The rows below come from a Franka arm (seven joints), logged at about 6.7 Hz.
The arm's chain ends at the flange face. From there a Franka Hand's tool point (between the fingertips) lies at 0.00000 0.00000 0.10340 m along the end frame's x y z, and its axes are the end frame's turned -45 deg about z.
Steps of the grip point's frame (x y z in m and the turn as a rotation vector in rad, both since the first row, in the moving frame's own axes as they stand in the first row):
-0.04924, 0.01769, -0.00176, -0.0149, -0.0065, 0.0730
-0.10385, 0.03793, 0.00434, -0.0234, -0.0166, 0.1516
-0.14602, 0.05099, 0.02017, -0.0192, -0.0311, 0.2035
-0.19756, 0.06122, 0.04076, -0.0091, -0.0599, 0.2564
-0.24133, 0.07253, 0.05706, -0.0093, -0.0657, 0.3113
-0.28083, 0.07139, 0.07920, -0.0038, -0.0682, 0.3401
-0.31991, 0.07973, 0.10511, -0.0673, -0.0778, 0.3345
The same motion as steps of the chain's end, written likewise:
-0.02287, 0.04574, -0.00175, -0.0151, 0.0059, 0.0730
-0.04689, 0.09730, 0.00438, -0.0283, 0.0048, 0.1516
-0.06596, 0.13574, 0.02024, -0.0356, -0.0084, 0.2035
-0.09209, 0.17847, 0.04095, -0.0488, -0.0359, 0.2564
-0.11446, 0.21718, 0.05729, -0.0530, -0.0399, 0.3113
-0.14260, 0.24469, 0.07944, -0.0509, -0.0455, 0.3401
-0.16732, 0.27232, 0.10565, -0.1026, -0.0074, 0.3345

